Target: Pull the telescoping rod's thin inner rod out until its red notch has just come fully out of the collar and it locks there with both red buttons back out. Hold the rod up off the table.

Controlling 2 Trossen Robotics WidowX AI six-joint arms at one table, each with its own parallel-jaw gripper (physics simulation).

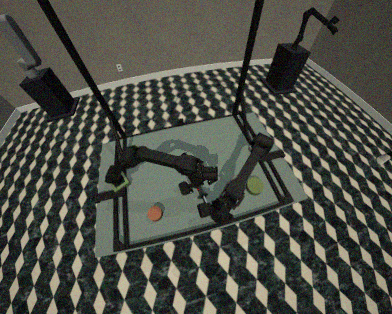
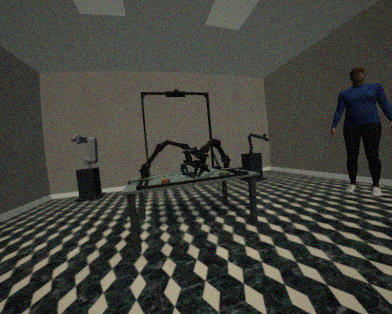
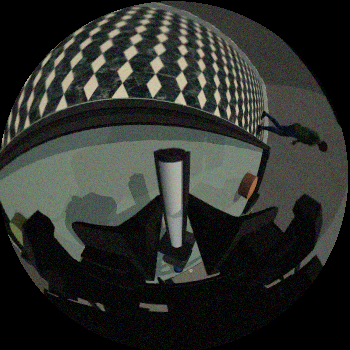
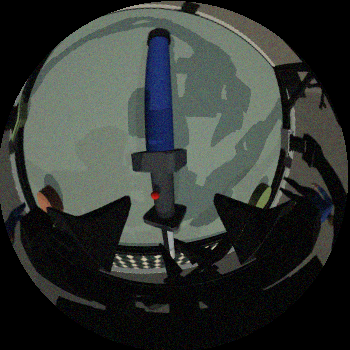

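Note:
The telescoping rod has a blue outer tube, a dark grey collar section with square flanges, and a thin silver inner rod. One red button stands out on the collar's side; the other is hidden. No red notch shows on the visible silver part. My left gripper is shut on the inner rod near its black end. My right gripper is open, its fingers apart on either side of the collar. The rod's height above the table is hard to judge.
An orange cylinder and a green disc lie on the table. A green bracket is near the right arm's base. Dark frame posts rise from the table. Both arms meet near its middle.

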